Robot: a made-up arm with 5 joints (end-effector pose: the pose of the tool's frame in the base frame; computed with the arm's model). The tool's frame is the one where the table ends.
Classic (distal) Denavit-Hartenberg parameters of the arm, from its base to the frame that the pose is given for. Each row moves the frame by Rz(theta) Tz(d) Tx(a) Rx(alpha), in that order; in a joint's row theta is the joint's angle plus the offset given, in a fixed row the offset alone. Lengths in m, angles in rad.
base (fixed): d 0; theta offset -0.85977; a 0.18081; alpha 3.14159
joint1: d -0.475; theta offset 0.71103; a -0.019; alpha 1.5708
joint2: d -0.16; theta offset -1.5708; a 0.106; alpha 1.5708
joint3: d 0.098; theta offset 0; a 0.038; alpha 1.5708
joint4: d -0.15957; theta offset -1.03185; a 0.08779; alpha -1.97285
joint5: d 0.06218; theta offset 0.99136; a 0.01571; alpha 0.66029
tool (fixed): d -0.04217; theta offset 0.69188; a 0; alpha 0
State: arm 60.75 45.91 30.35 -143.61 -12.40
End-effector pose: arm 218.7 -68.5 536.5 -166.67 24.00 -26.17
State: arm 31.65 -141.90 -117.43 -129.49 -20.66
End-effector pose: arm 9.4 84.2 176.0 42.10 52.55 72.40
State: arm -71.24 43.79 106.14 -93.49 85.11
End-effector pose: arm -27.5 -304.5 470.0 -171.80 15.10 97.61
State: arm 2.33 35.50 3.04 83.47 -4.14
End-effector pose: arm 160.8 -117.0 718.8 -49.56 -1.27 -1.25
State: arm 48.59 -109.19 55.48 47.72 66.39
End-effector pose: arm 132.5 -148.8 360.8 -113.89 4.47 -160.18
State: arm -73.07 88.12 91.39 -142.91 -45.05
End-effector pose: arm -54.7 -317.8 592.4 -147.37 -7.01 -155.14
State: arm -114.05 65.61 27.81 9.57 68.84
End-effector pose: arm 153.1 -83.9 587.0 79.35 -30.20 -171.23
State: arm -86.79 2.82 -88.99 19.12 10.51
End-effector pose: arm 33.5 -391.8 779.0 -38.99 -81.04 111.05
